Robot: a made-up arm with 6 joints.
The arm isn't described. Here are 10 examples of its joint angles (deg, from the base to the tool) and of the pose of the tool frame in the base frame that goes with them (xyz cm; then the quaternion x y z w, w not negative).
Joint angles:
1: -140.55 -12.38 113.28 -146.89 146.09 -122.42
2: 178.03 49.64 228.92 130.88 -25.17 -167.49
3: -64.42 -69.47 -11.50 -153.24 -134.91 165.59
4: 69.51 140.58 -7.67 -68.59 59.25 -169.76
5: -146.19 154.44 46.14 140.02 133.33 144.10
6: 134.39 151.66 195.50 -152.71 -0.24 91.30
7: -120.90 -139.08 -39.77 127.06 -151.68 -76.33
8: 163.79 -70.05 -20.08 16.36 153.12 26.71
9: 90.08 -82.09 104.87 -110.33 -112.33 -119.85
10: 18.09 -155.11 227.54 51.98 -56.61 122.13
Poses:
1: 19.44 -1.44 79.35 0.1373 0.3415 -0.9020 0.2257
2: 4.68 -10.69 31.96 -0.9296 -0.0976 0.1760 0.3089
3: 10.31 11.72 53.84 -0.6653 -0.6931 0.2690 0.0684
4: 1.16 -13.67 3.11 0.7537 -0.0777 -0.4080 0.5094
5: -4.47 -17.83 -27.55 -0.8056 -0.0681 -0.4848 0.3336
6: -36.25 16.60 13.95 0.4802 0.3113 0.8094 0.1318
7: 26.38 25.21 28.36 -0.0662 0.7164 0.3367 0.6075
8: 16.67 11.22 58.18 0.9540 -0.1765 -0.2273 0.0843
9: -5.51 -55.45 41.35 -0.1042 0.1580 0.9534 0.2348
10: 10.22 -7.08 22.16 -0.9627 0.2230 0.1123 0.1042
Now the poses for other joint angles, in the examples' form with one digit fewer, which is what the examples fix.
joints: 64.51 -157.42 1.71 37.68 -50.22 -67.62
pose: -5.2 -40.4 0.1 0.751 -0.488 0.363 0.258
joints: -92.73 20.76 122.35 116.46 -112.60 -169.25
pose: 7.6 9.1 74.5 0.206 0.950 -0.057 0.229
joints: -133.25 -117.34 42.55 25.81 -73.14 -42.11
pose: 24.9 47.6 15.3 -0.501 -0.595 -0.553 0.298
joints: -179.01 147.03 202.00 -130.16 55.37 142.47
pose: -40.1 -11.1 16.7 0.108 0.065 0.939 0.320
